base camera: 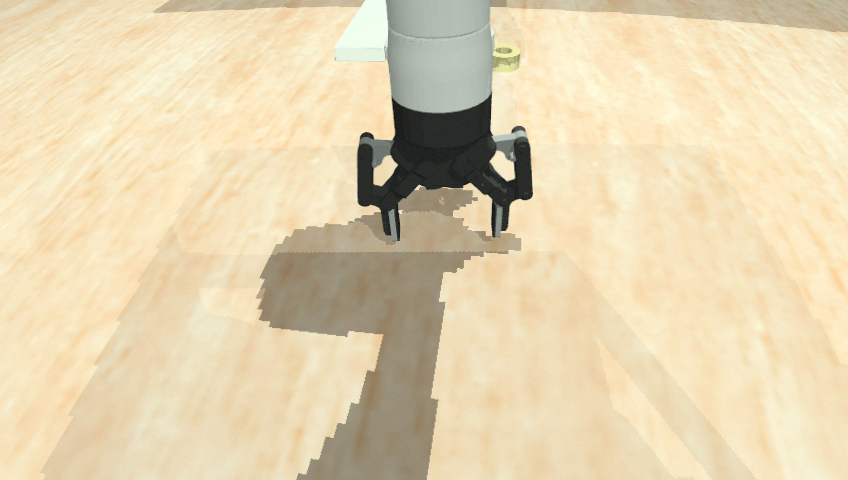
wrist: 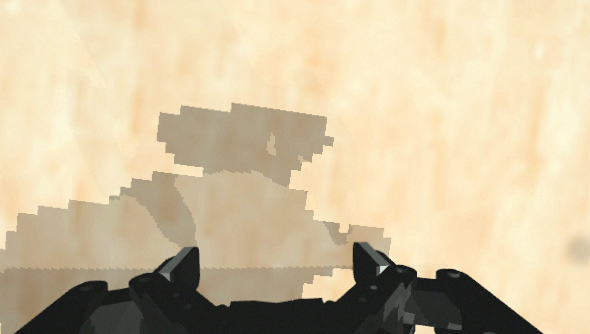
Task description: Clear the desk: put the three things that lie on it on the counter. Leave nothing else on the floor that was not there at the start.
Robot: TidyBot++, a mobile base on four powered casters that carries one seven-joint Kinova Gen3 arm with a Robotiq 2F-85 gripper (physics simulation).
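Frame: origin at the arm's base, x ahead, y left, z up, level; millimetres.
Where they show: gripper, between the fingertips: (base camera: 445, 233) (wrist: 277, 261).
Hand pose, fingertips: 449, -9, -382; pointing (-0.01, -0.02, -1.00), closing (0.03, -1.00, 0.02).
Note:
After its pixels a point has its place, as x, y, z.
My gripper (base camera: 446, 237) @[449, -9, -382] (wrist: 277, 261) @[449, -9, -382] is open, with nothing between its fingers. It points down over the wooden floor in front of the base. A yellow ring-shaped thing (base camera: 507, 64) @[816, -104, -383] lies on the floor beyond the gripper, just right of the arm in the base camera view, partly hidden by the arm. It does not show in the wrist view. The desk top, the things on it and the counter top do not show in either view.
A white foot bar (base camera: 360, 54) @[865, 121, -384] lies on the floor behind the arm, at its left; the arm hides part of it. The arm's shadow falls across the wooden floor (base camera: 654, 208) @[501, -227, -397] (wrist: 450, 125) @[529, -119, -397] under and in front of the gripper.

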